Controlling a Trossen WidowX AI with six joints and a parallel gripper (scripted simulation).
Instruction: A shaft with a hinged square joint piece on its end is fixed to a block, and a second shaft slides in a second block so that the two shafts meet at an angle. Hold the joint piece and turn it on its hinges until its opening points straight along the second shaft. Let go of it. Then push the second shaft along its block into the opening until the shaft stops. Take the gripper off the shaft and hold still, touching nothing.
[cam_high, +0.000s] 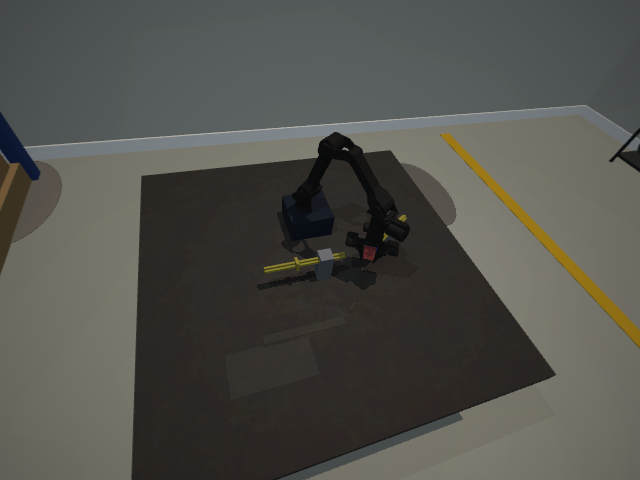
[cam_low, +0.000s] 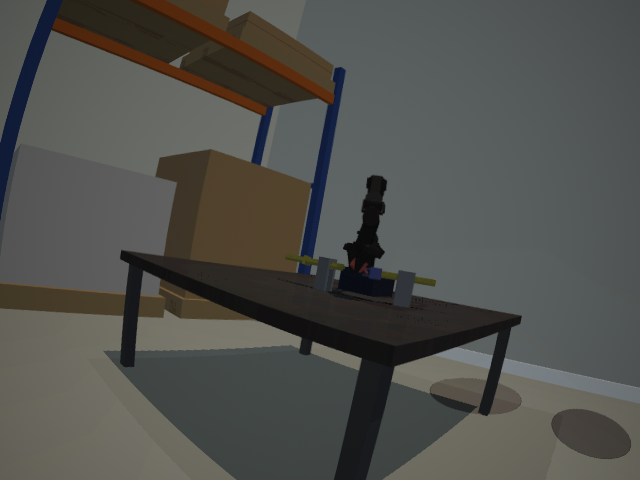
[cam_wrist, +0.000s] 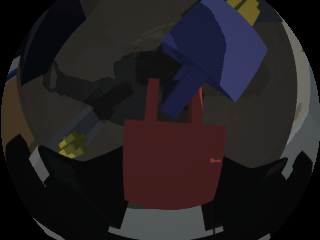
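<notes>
Now: the red joint piece 2 cm behind my gripper tip, 1 cm to the left of it and 3 cm above it.
</notes>
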